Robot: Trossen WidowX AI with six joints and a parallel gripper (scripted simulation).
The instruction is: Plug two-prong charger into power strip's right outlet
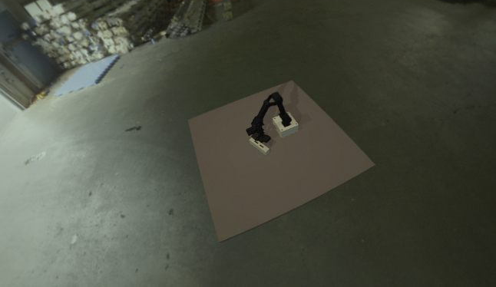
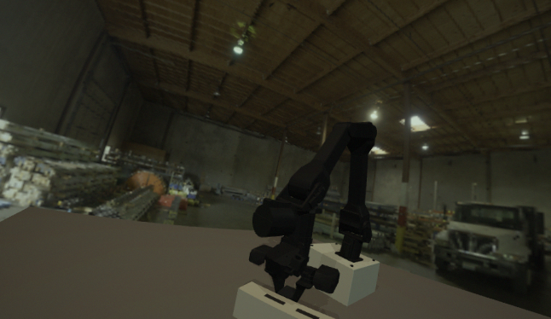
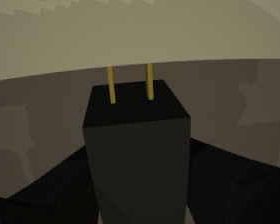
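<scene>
Right now my gripper tip is 2 cm short of the black charger, 1 cm to the right of it and 1 cm below it.
</scene>
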